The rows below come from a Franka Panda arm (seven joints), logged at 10 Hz.
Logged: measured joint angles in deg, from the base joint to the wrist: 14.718, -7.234, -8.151, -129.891, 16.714, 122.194, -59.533; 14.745, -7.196, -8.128, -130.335, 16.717, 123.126, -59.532; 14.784, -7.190, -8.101, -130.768, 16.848, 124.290, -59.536; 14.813, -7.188, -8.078, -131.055, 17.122, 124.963, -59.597; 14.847, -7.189, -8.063, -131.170, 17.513, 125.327, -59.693; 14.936, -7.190, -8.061, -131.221, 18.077, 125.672, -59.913; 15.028, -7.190, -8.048, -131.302, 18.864, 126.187, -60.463; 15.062, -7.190, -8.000, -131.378, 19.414, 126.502, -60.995; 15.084, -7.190, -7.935, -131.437, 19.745, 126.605, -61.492; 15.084, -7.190, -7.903, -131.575, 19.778, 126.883, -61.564; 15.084, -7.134, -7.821, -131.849, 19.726, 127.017, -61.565
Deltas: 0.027, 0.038, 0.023, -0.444, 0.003, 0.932, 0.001; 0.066, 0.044, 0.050, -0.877, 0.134, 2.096, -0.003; 0.095, 0.046, 0.073, -1.164, 0.408, 2.769, -0.064; 0.129, 0.045, 0.088, -1.279, 0.799, 3.133, -0.160; 0.218, 0.044, 0.090, -1.330, 1.363, 3.478, -0.380; 0.310, 0.044, 0.103, -1.411, 2.150, 3.993, -0.930; 0.344, 0.044, 0.151, -1.487, 2.700, 4.308, -1.462; 0.366, 0.044, 0.216, -1.546, 3.031, 4.411, -1.959; 0.366, 0.044, 0.248, -1.684, 3.064, 4.689, -2.031; 0.366, 0.100, 0.330, -1.958, 3.012, 4.823, -2.032
